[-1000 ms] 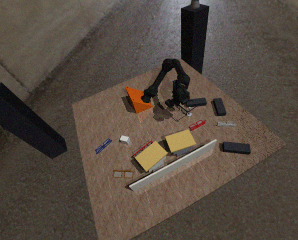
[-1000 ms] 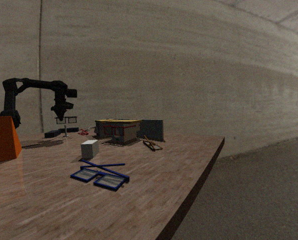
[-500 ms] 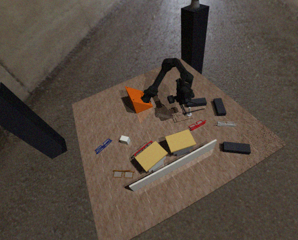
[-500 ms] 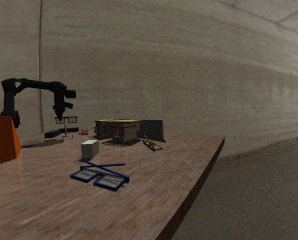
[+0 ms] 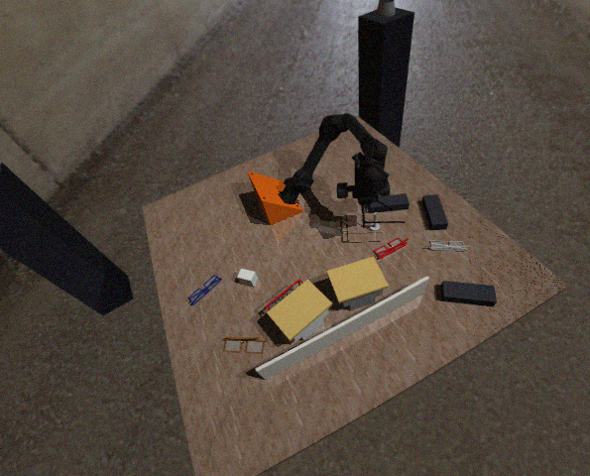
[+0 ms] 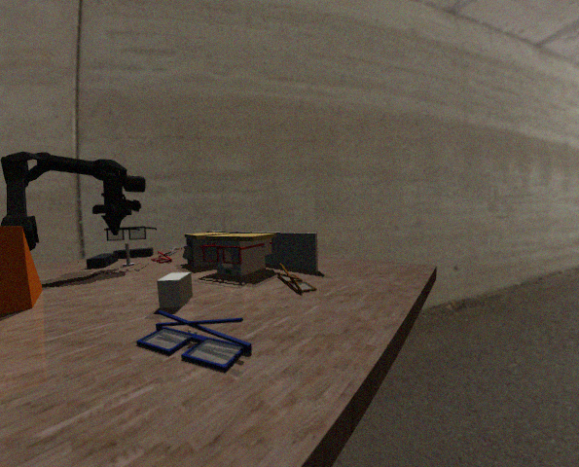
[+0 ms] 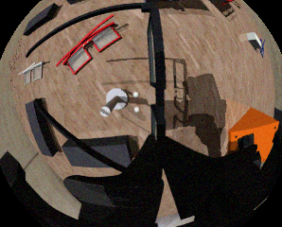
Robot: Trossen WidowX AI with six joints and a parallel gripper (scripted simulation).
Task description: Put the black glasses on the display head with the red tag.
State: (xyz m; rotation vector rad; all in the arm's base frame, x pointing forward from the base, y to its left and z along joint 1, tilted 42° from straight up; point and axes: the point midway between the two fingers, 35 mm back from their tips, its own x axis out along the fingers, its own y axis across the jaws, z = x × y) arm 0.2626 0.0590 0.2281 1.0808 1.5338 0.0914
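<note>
Now: the stand 9 cm below my gripper tip, 4 cm ahead of it and 3 cm to the left of it. Also, from my gripper tip: white cube: 51 cm to the right, 9 cm below, 4 cm behind; white panel: 34 cm ahead, 33 cm to the right, 6 cm below.
</note>
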